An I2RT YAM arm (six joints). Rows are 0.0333 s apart.
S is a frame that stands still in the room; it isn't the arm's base.
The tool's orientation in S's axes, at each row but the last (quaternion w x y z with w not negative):
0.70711 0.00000 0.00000 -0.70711
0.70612 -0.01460 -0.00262 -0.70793
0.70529 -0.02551 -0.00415 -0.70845
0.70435 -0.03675 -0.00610 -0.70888
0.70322 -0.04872 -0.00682 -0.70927
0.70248 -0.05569 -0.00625 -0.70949
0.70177 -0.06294 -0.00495 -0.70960
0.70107 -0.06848 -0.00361 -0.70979
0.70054 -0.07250 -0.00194 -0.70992
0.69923 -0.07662 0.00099 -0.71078
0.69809 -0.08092 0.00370 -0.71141
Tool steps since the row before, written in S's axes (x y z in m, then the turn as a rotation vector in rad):
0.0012 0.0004 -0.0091 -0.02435 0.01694 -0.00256
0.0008 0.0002 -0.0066 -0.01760 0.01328 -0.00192
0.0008 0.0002 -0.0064 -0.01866 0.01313 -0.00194
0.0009 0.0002 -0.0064 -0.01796 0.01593 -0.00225
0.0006 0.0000 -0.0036 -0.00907 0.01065 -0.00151
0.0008 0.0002 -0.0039 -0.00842 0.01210 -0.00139
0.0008 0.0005 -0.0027 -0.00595 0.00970 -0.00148
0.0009 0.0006 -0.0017 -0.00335 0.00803 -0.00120
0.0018 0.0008 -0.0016 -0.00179 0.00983 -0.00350
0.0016 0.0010 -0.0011 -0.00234 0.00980 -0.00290
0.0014 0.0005 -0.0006 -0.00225 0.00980 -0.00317
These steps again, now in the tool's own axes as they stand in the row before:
-0.0004 0.0012 -0.0091 -0.01694 -0.02435 -0.00256
-0.0004 0.0009 -0.0066 -0.01328 -0.01760 -0.00189
-0.0005 0.0010 -0.0064 -0.01313 -0.01866 -0.00195
-0.0006 0.0012 -0.0063 -0.01595 -0.01797 -0.00206
-0.0003 0.0008 -0.0035 -0.01068 -0.00908 -0.00121
-0.0005 0.0011 -0.0038 -0.01212 -0.00846 -0.00092
-0.0008 0.0010 -0.0026 -0.00975 -0.00595 -0.00103
-0.0008 0.0010 -0.0015 -0.00808 -0.00336 -0.00069
-0.0010 0.0019 -0.0013 -0.01013 -0.00162 -0.00262
-0.0011 0.0017 -0.0008 -0.01003 -0.00223 -0.00209
-0.0006 0.0014 -0.0004 -0.01006 -0.00211 -0.00234

